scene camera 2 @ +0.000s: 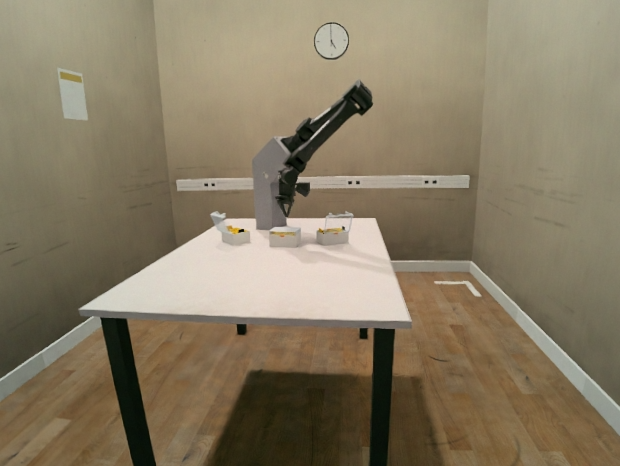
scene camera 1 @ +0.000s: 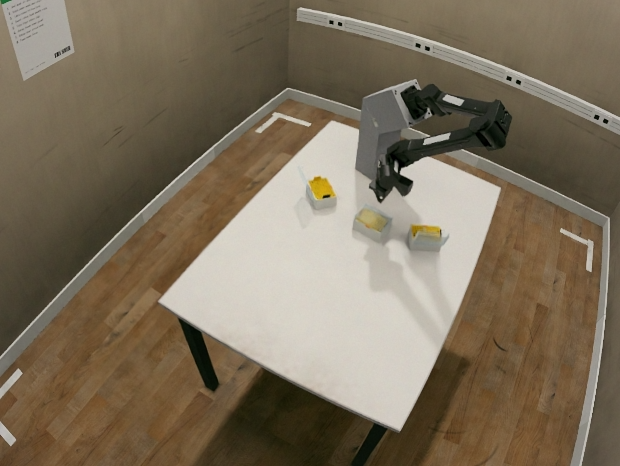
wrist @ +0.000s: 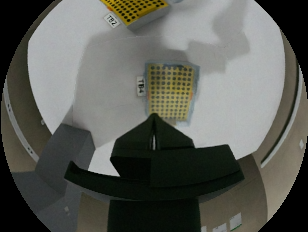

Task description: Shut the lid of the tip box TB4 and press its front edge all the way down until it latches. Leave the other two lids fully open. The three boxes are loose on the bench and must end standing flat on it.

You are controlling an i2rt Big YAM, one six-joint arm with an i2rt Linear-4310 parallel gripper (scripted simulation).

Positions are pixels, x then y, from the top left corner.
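I see a tip box TB4 point(scene camera 1: 359, 227), and it is 175 cm from the lens.
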